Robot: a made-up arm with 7 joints.
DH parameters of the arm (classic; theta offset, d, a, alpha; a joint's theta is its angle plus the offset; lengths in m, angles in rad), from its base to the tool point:
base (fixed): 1.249 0 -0.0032 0
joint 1: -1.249 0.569 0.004 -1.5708
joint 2: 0 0.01 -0.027 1.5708
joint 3: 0 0.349 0.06 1.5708
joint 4: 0 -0.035 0.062 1.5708
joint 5: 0 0.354 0.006 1.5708
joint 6: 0 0.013 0.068 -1.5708
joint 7: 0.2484 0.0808 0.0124 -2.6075
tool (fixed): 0.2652 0.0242 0 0
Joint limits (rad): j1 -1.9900..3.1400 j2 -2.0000..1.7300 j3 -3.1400..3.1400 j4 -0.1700..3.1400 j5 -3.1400..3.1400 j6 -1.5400..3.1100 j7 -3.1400..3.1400
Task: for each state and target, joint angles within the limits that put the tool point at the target. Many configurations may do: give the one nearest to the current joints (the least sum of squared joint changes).
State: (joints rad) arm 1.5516 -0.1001 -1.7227 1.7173 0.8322 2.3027 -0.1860
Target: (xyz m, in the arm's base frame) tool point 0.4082 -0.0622 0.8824
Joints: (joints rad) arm 1.4780 -0.1381 -1.7002 1.4874 0.7659 2.4818 -0.1651
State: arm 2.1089 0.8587 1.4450 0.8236 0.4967 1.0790 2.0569
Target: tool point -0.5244 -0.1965 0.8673
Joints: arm 2.3620 0.8178 1.5316 1.4911 0.5302 0.9175 2.0801
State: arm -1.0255 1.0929 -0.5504 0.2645 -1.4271 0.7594 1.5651
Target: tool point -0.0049 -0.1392 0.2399
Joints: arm -1.0262 1.3827 -0.3399 0.6733 -1.4143 0.6877 1.5329
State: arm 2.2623 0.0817 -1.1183 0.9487 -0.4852 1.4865 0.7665
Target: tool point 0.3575 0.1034 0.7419
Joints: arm 1.6879 -0.3697 -1.2053 1.0096 -0.5003 1.7702 0.8303
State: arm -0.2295 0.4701 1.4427 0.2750 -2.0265 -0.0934 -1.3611
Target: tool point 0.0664 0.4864 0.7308
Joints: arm 0.0791 0.5788 1.3005 1.1392 -1.8386 0.2189 -1.3143
